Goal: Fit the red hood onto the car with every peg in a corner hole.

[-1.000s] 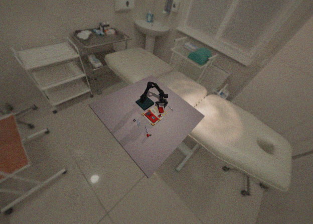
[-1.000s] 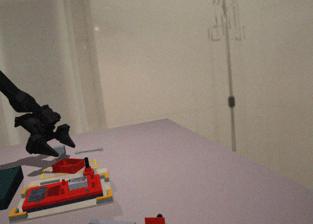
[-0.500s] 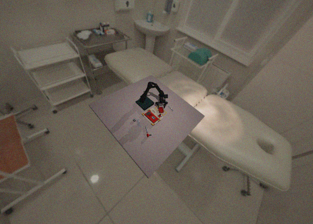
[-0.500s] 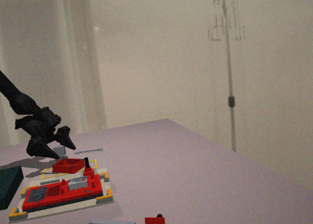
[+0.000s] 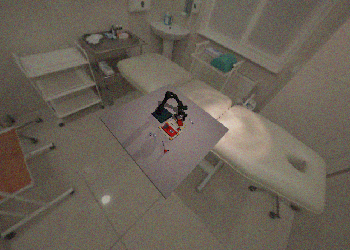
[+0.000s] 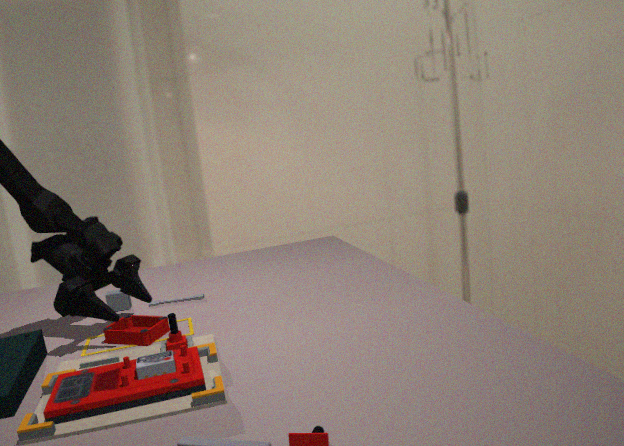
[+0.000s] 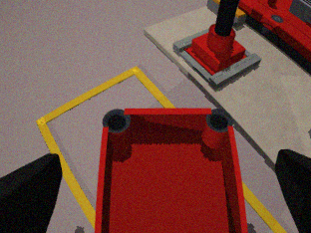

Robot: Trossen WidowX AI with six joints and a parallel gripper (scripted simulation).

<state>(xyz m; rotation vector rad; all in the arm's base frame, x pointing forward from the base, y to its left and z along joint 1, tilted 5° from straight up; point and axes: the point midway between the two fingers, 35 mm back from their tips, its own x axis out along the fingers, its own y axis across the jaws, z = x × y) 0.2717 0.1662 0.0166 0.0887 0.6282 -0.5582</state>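
My gripper tip is now 4 cm above the red hood. From my gripper tip the other things lie so: grey engine block: 5 cm ahead, 20 cm to the right, 3 cm below.
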